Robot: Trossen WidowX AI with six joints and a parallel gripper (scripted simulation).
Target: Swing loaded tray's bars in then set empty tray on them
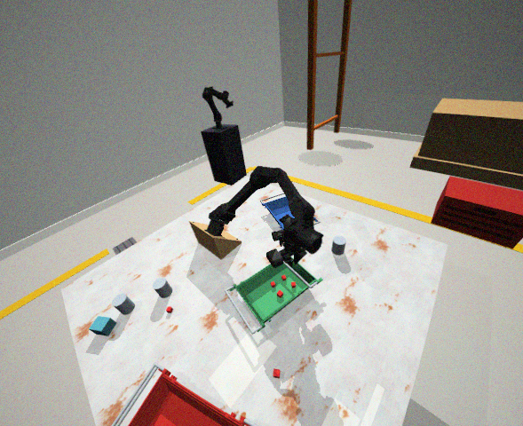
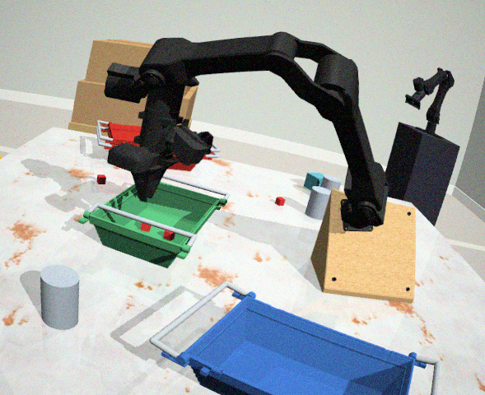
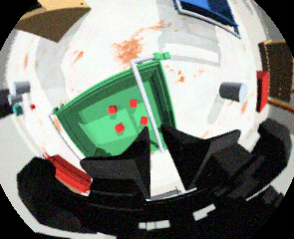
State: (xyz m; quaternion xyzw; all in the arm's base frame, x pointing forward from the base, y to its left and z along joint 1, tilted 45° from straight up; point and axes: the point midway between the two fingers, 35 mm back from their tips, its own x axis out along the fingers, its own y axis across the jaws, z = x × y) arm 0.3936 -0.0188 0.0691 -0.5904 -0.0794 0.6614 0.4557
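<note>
My gripper tip is 21 cm past the blue tray, 34 cm to the right of it and 6 cm above it. Also, from my gripper tip: teal block (51 cm behind, 56 cm to the right, 8 cm below).
</note>
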